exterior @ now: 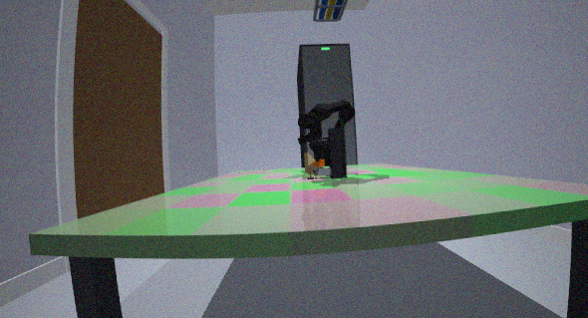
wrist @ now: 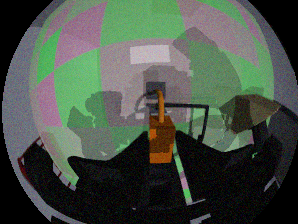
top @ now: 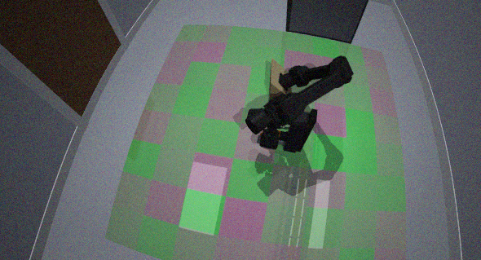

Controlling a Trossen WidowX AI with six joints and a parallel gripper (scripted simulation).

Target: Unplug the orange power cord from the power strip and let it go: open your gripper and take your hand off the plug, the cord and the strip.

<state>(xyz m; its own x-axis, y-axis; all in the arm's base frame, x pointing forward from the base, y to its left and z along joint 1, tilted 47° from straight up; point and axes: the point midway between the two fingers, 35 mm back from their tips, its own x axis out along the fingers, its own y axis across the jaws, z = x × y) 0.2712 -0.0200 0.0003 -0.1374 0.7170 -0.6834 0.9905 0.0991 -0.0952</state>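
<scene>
Right now my gripper tip is 30 mm to the right of the orange plug.
</scene>
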